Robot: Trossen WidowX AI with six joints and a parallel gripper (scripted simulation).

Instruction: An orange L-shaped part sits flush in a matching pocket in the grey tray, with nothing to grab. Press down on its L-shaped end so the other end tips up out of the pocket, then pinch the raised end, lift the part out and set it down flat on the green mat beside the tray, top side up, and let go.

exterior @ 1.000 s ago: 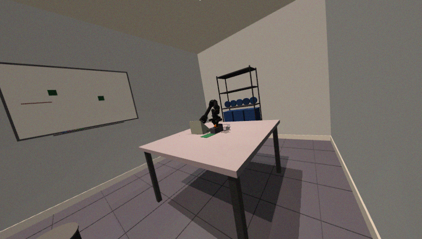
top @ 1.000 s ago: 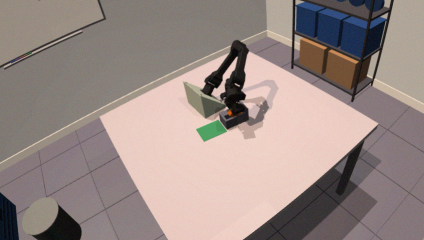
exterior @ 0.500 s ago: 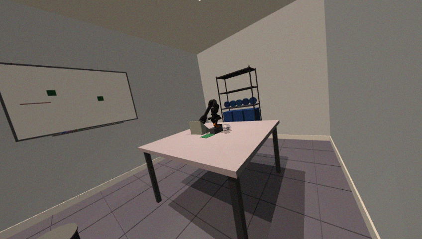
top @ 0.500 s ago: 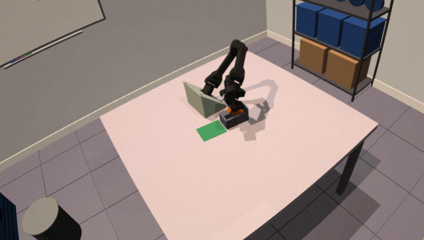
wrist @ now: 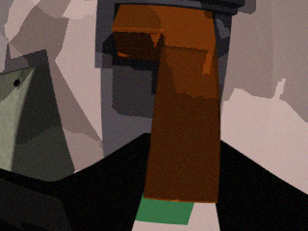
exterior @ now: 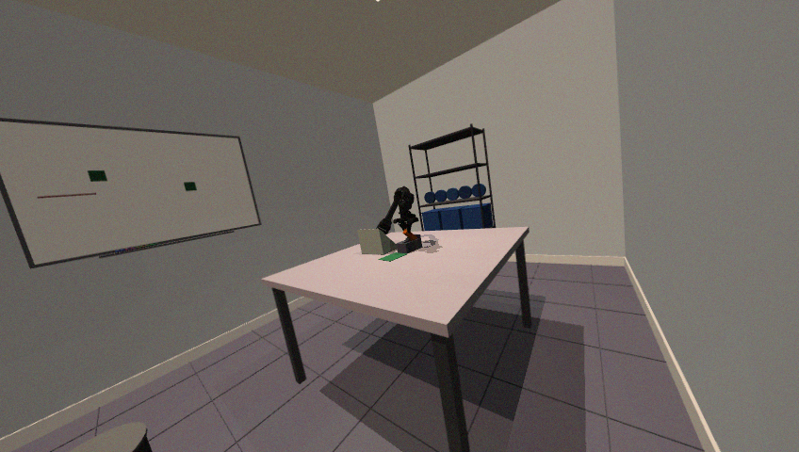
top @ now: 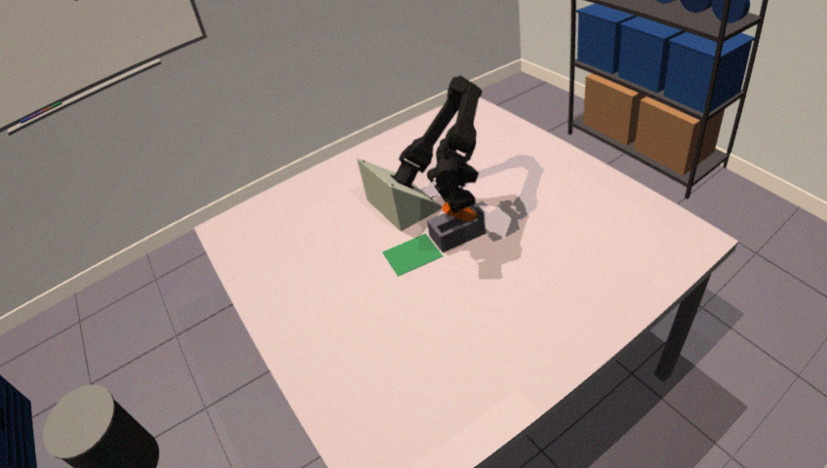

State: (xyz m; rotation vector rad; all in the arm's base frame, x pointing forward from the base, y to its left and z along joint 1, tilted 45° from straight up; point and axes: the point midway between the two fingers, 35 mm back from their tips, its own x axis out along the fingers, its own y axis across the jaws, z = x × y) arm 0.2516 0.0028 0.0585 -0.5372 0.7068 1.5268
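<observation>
The green mat lies 20 mm behind my gripper tip, 140 mm to the right of it and 130 mm below it. The rest, counted from my gripper tip: orange L-shaped part 10 mm behind, 30 mm to the left, 30 mm below.
</observation>
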